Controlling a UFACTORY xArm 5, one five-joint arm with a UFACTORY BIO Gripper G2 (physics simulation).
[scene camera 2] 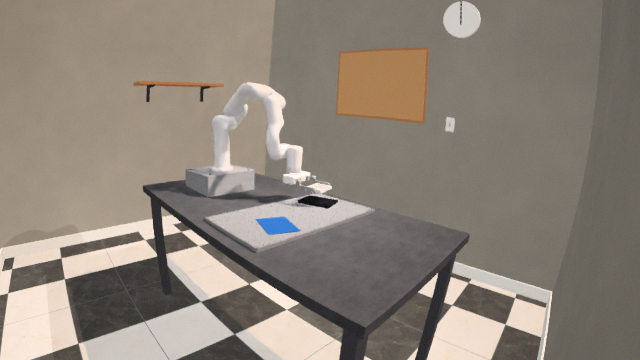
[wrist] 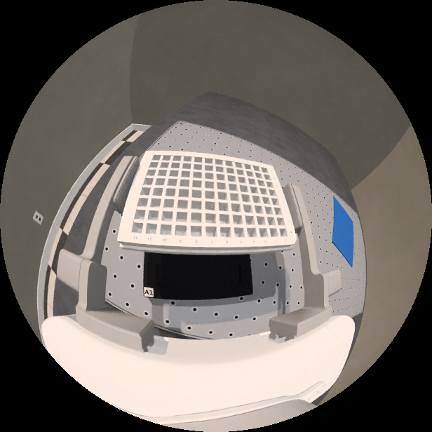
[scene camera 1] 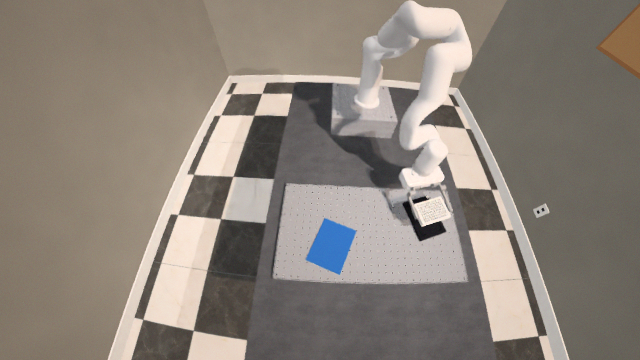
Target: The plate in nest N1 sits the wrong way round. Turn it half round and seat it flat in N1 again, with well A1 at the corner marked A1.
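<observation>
The white plate (scene camera 1: 434, 212) (scene camera 2: 320, 188) (wrist: 210, 245) is held in the air above the black nest (scene camera 1: 430, 232) (scene camera 2: 320, 202) (wrist: 200, 277). My gripper (scene camera 1: 431, 209) (scene camera 2: 317, 186) (wrist: 210, 196) is shut on the plate, with one finger at each short end. The plate looks about level. Its long side lies crosswise to the long side of the nest. The A1 label (wrist: 149, 292) shows at the near left corner of the nest in the wrist view. Small marks run along the plate's near edge. The plate hides part of the nest.
The nest stands on a grey perforated board (scene camera 1: 375, 250) (scene camera 2: 240, 235) (wrist: 122, 270). A flat blue rectangle (scene camera 1: 331, 246) (scene camera 2: 278, 225) (wrist: 343, 232) lies on the board, apart from the nest. The arm's grey base box (scene camera 1: 364, 126) (scene camera 2: 220, 182) stands at the back of the dark table (scene camera 1: 370, 320) (scene camera 2: 370, 260).
</observation>
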